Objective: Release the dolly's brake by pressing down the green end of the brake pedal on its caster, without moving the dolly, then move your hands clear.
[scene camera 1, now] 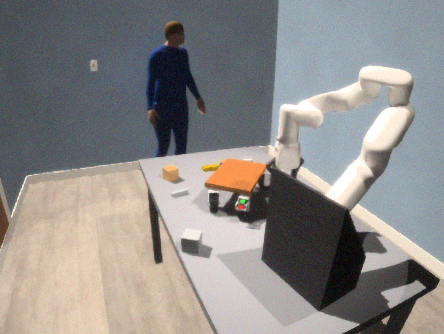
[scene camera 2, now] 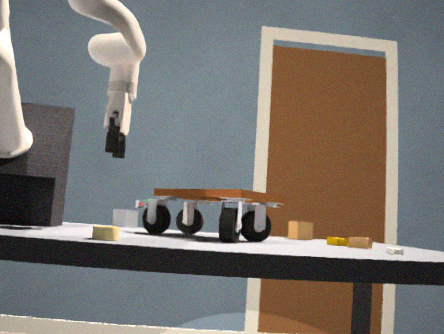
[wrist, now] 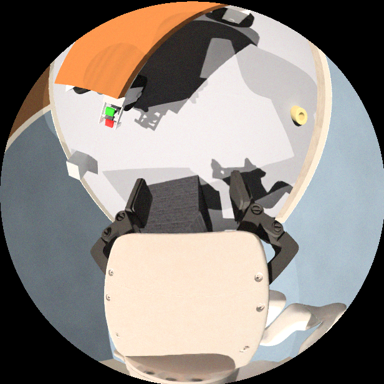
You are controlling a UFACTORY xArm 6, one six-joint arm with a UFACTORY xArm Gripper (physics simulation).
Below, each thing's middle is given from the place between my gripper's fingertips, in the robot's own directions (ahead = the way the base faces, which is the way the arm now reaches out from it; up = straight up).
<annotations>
Now: the dolly (scene camera 2: 255, 225) 250 mm ahead of my hand, 30 mm to the left of it and 140 mm below it.
</annotations>
